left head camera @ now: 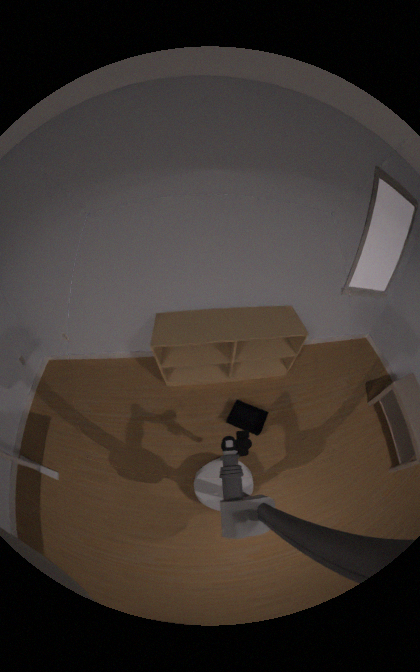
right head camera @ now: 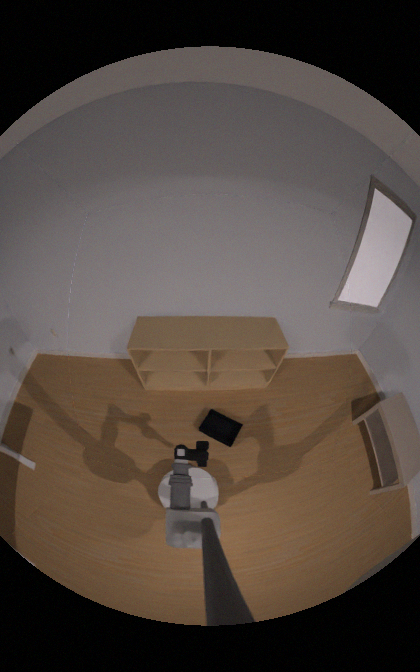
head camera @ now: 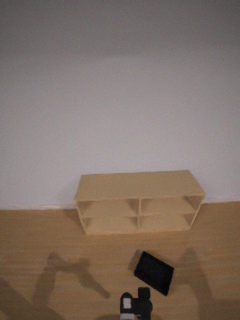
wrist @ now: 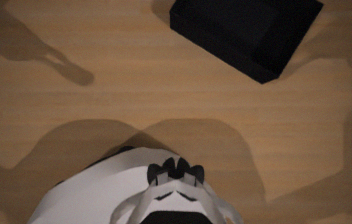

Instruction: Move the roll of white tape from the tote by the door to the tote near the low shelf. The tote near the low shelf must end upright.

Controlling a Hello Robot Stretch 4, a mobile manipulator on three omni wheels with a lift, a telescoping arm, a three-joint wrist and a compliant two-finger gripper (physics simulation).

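Places are measured from the robot's base along level axes (x back, y right, z up), in metres.
Where they show: gripper, fingertip midpoint: (wrist: 175,170).
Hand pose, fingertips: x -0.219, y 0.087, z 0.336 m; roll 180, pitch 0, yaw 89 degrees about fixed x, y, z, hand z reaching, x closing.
After its pixels a point has its place.
The black tote (head camera: 154,272) @[x -0.551, y 0.259, z -0.024 m] (left head camera: 247,417) (right head camera: 220,427) (wrist: 220,47) @[x -0.457, y 0.194, z 0.047 m] near the low shelf stands upright on the floor, turned at an angle, in front of the low shelf (head camera: 135,185) @[x -1.090, y 0.106, z 0.583 m] (left head camera: 227,325) (right head camera: 206,332). In the wrist view it is cut off at the top right, and no tape shows in its visible part. My gripper (wrist: 175,170) @[x -0.219, y 0.087, z 0.336 m] is shut, its fingertips together with no object seen between them. It hangs above my white base, short of the tote. The roll of white tape and the tote by the door do not show in the current views.
A wall stands behind the shelf. A low wooden bench (left head camera: 416,407) (right head camera: 407,425) stands by the right wall, below a window (left head camera: 382,240) (right head camera: 375,250). A white table foot (left head camera: 47,472) (right head camera: 22,459) lies at the left. My round base (left head camera: 207,475) (right head camera: 205,482) is beneath the arm.
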